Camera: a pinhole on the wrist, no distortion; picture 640 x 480 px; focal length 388.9 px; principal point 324.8 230.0 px. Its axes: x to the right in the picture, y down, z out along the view. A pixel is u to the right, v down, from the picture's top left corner.
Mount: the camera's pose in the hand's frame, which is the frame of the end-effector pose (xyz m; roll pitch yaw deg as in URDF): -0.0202 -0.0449 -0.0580 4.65 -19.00 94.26
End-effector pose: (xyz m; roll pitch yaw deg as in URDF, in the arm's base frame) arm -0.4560 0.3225 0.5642 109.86 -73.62 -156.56
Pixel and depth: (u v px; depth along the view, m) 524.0 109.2 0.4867
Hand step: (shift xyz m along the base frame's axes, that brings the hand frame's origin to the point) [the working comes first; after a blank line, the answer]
In the camera's frame: 0.2493 -0.1512 0.4867

-0.3236 0.3605 0.1251
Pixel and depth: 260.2 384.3 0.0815
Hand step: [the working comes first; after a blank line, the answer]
In the camera's frame: -0.0135 0.0323 0.0815

-0.0604 -0.0410 -0.0657
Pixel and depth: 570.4 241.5 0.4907
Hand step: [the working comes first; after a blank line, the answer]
In the camera's frame: 0.3099 0.0145 0.4907

-0.2773 0.4323 -0.0293
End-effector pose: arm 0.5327 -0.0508 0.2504 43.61 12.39 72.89
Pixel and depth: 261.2 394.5 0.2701
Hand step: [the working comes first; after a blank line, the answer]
In the camera's frame: -0.0442 0.1142 0.2701

0.2244 -0.1708 0.0331
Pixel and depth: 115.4 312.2 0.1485
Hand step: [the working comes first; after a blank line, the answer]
In the camera's frame: -0.0800 0.0314 0.1485

0.1431 -0.0918 -0.0672
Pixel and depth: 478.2 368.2 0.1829
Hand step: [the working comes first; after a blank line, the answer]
In the camera's frame: 0.0721 0.0650 0.1829

0.1073 -0.0883 0.0882
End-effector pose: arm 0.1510 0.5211 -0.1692 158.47 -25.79 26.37
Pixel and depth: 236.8 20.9 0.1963
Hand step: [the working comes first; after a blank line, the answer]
In the camera's frame: -0.0444 -0.1055 0.1963

0.1048 0.1530 -0.0862
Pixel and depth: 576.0 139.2 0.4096
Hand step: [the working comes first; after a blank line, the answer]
In the camera's frame: 0.2646 -0.0956 0.4096

0.3165 -0.0971 -0.2698
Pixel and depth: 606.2 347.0 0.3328
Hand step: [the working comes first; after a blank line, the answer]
In the camera's frame: 0.2408 0.1001 0.3328

0.1157 -0.1516 -0.3084
